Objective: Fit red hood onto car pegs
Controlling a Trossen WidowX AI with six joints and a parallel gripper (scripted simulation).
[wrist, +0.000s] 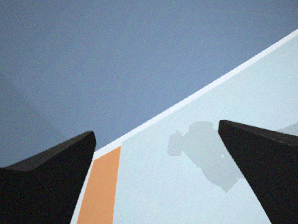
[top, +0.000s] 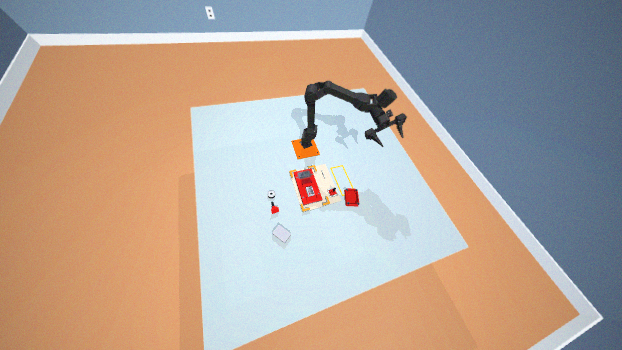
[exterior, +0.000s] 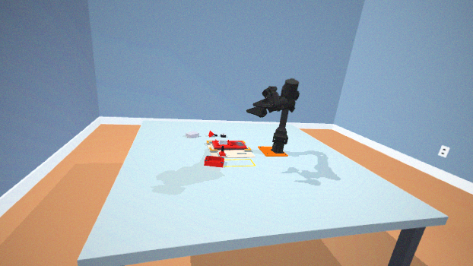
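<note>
Right now the red hood is 70 mm ahead of my gripper tip, 160 mm to the right of it and 320 mm below it. Also, from my gripper tip: grey engine block: 60 mm behind, 360 mm to the right, 310 mm below; then small wheel: 140 mm behind, 550 mm to the right, 320 mm below.
</note>
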